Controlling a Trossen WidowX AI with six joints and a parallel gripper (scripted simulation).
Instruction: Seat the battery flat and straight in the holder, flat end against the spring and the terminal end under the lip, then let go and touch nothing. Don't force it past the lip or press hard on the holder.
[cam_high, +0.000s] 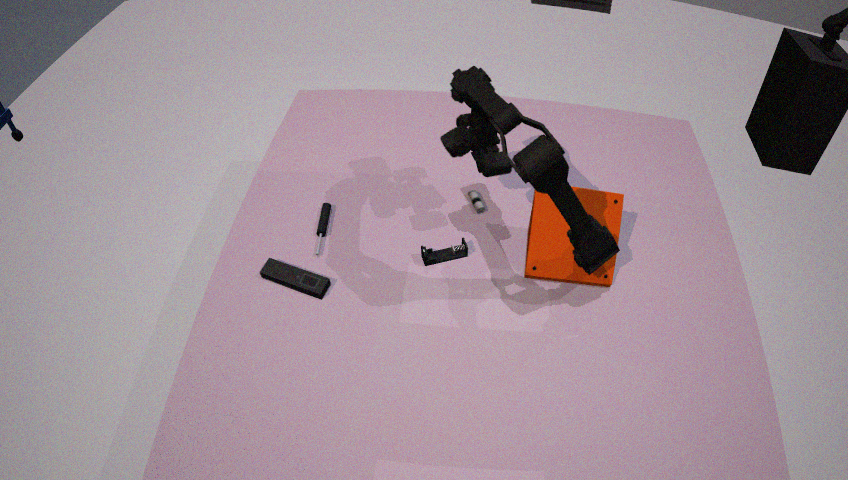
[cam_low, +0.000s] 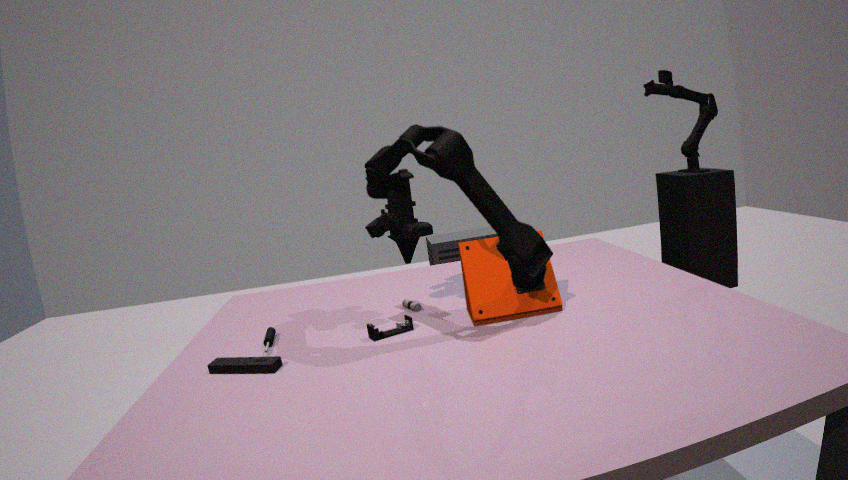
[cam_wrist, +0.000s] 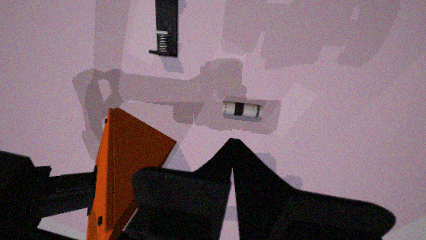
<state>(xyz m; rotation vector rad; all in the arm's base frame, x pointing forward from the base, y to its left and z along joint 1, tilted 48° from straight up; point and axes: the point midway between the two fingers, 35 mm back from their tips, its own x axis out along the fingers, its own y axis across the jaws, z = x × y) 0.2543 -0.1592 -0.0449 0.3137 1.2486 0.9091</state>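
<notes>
Right now the battery is 110 mm below my gripper tip, 20 mm to the right of it and 10 mm ahead of it. Round my gripper tip: black screwdriver (350 mm ahead, 130 mm to the left, 110 mm below).
</notes>
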